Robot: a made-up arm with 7 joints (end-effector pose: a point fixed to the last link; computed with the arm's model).
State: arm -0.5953 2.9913 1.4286 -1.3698 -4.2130 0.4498 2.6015
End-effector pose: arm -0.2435 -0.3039 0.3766 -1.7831 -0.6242 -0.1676
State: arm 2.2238 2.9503 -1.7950 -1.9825 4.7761 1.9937 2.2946
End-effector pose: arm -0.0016 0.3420 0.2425 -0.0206 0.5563 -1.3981
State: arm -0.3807 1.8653 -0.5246 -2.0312 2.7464 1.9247 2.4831
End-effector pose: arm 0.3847 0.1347 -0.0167 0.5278 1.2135 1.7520
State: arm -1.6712 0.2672 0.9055 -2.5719 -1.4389 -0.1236 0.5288
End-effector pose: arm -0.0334 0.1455 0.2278 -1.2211 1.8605 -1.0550
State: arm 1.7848 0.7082 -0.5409 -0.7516 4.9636 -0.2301 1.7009
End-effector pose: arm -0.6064 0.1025 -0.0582 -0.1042 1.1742 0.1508
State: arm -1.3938 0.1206 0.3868 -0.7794 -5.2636 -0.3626 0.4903
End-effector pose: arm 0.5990 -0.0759 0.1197 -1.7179 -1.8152 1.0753
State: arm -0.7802 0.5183 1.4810 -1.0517 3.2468 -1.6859 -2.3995
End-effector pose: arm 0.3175 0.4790 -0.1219 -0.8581 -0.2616 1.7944
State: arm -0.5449 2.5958 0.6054 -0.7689 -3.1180 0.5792 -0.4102
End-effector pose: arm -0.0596 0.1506 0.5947 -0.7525 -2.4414 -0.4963
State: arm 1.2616 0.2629 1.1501 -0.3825 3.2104 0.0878 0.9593
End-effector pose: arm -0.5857 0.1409 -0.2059 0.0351 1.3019 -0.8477
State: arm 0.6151 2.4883 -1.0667 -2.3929 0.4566 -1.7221 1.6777
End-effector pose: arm -0.0058 0.2455 -0.2030 -1.6382 0.0419 0.4835
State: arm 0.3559 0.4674 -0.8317 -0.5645 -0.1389 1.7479 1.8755
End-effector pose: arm -0.0923 0.1461 -0.6057 1.8119 0.2524 0.7136
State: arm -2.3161 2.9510 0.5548 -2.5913 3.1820 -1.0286 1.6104
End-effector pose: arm -0.1805 -0.1787 0.0832 -2.1274 -1.1031 -1.7651
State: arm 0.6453 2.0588 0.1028 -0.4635 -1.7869 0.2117 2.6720
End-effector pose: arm 0.1851 0.5743 0.1953 1.7404 -0.7341 -0.3569
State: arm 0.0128 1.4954 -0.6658 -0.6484 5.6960 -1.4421 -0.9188
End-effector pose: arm 0.1682 0.5740 -0.1816 0.2640 -0.7377 -2.8017
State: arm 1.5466 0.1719 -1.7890 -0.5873 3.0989 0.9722 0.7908
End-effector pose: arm -0.5534 -0.2891 -0.0735 -0.4703 -1.7299 -1.7871
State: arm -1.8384 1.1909 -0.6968 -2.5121 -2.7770 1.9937 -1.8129
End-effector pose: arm 0.0619 -0.2128 0.1836 1.1941 -0.4917 2.0013
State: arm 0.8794 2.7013 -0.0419 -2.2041 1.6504 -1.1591 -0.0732
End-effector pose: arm 0.2596 0.1438 -0.2146 -0.4494 -1.2971 -0.8457
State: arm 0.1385 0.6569 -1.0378 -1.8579 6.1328 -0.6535 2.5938
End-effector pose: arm 0.1624 -0.1468 -0.3901 -1.8623 0.3323 0.6875
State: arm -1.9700 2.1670 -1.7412 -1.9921 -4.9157 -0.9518 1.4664
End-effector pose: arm 0.3370 0.1972 0.1465 -1.6848 -1.8118 -0.2168
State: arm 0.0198 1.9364 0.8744 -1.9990 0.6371 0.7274 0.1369
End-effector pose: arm 0.2561 0.0284 0.3259 1.1888 -1.7575 -0.7104
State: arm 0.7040 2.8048 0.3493 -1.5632 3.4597 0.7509 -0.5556
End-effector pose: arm 0.5001 0.0811 0.0310 -0.5303 -0.4048 -0.1524
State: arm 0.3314 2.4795 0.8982 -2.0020 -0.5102 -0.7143 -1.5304
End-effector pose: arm 0.3382 -0.1199 0.2081 -0.7865 -0.1497 0.7835
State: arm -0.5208 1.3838 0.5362 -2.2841 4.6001 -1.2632 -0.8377
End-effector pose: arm 0.1926 0.0336 0.2858 -1.2691 -0.6841 1.1152
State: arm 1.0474 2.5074 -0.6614 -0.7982 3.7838 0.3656 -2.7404
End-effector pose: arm 0.2526 0.5510 0.0972 1.0972 0.2300 -1.1421
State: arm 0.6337 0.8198 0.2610 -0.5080 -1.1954 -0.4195 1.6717
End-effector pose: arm -0.1752 0.4742 -0.3801 0.4597 -0.1832 0.3882
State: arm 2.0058 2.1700 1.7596 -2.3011 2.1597 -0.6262 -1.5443
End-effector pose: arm 0.3291 -0.0121 -0.0923 0.3590 -1.8119 -1.1313
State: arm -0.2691 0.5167 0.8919 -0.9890 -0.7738 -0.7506 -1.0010
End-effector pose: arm 0.3134 0.4399 -0.2493 2.0020 -0.8902 -1.0698
